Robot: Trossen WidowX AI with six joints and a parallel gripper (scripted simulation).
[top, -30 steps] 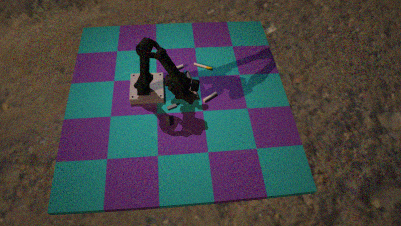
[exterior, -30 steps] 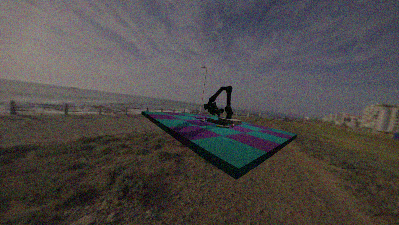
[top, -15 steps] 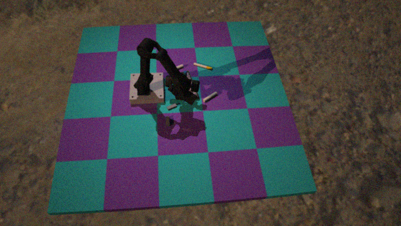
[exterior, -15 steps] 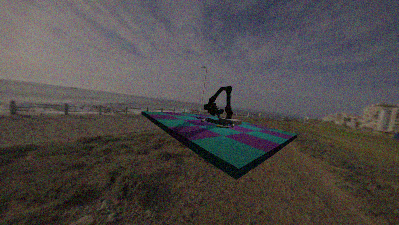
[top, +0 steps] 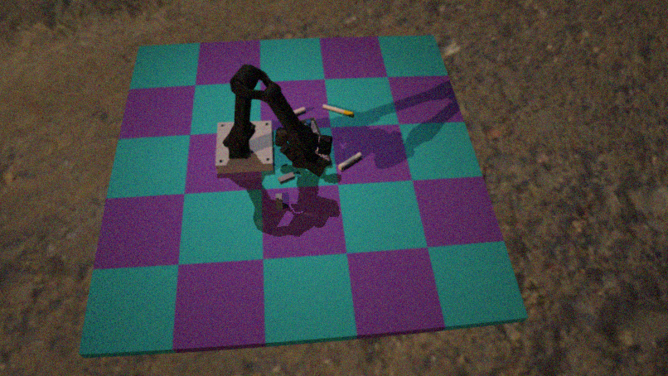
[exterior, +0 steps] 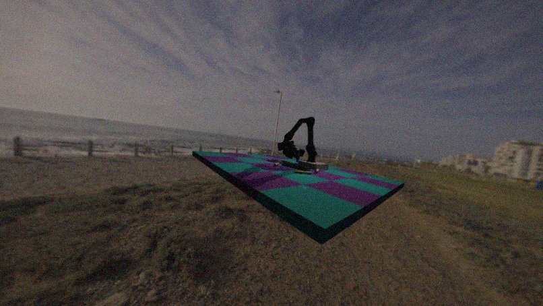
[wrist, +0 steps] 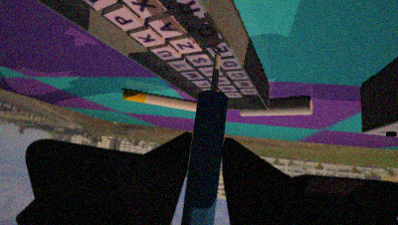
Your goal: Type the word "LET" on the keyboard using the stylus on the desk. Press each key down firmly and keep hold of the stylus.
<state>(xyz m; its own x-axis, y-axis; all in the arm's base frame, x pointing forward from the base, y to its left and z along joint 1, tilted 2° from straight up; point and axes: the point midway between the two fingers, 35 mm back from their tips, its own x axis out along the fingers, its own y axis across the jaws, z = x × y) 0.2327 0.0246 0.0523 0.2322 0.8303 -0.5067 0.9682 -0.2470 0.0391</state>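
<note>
Right now my gripper tip is 2 cm above the blue stylus.
</note>
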